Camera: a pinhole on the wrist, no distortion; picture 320 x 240 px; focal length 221.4 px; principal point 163.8 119.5 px. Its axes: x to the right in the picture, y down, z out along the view. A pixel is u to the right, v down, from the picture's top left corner.
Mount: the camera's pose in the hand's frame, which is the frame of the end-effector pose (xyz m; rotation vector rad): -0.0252 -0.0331 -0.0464 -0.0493 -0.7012 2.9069
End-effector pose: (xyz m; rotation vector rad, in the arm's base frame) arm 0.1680 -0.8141 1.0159 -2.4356 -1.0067 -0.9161
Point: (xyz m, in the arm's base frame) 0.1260 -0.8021 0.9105
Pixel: 300 25
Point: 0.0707 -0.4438 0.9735
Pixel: 49 208
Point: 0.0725 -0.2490 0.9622
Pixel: 35 203
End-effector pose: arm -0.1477 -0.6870 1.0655 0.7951 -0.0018 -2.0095
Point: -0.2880 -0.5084 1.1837
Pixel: 273 188
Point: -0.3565 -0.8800 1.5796
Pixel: outside the picture
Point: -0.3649 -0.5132 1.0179
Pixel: outside the picture
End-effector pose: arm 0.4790 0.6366 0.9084 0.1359 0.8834 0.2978
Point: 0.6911 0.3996 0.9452
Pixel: 103 181
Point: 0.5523 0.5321 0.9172
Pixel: 93 146
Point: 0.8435 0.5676 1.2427
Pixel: 174 21
